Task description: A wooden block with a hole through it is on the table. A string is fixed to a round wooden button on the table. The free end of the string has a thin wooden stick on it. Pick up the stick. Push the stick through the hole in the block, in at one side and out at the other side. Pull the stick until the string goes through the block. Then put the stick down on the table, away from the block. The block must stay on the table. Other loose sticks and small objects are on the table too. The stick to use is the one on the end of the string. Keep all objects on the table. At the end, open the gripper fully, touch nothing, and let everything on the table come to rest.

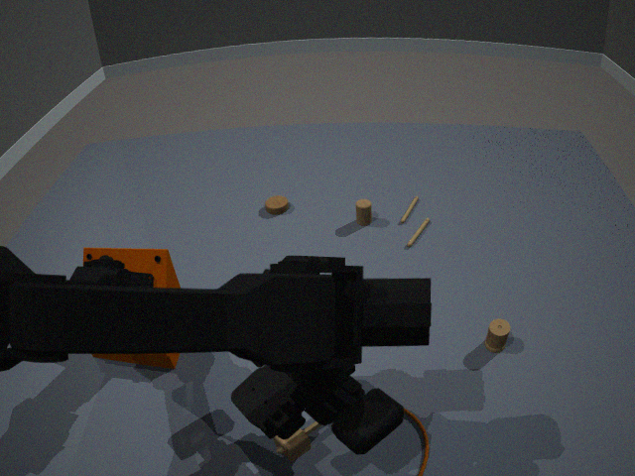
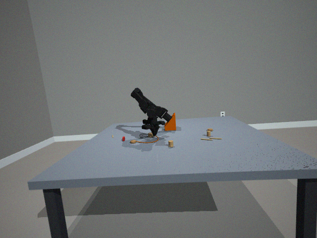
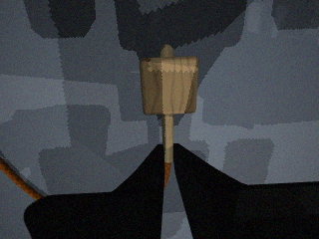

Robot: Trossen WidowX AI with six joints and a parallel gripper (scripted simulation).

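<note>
Right now my gripper tip is 10 mm past the thin wooden stick and 10 mm to the left of it. Round my gripper tip: wooden block 30 mm behind, 40 mm to the right; round wooden button 100 mm ahead, 140 mm to the right, 10 mm below; red piece 30 mm ahead, 230 mm to the right.
</note>
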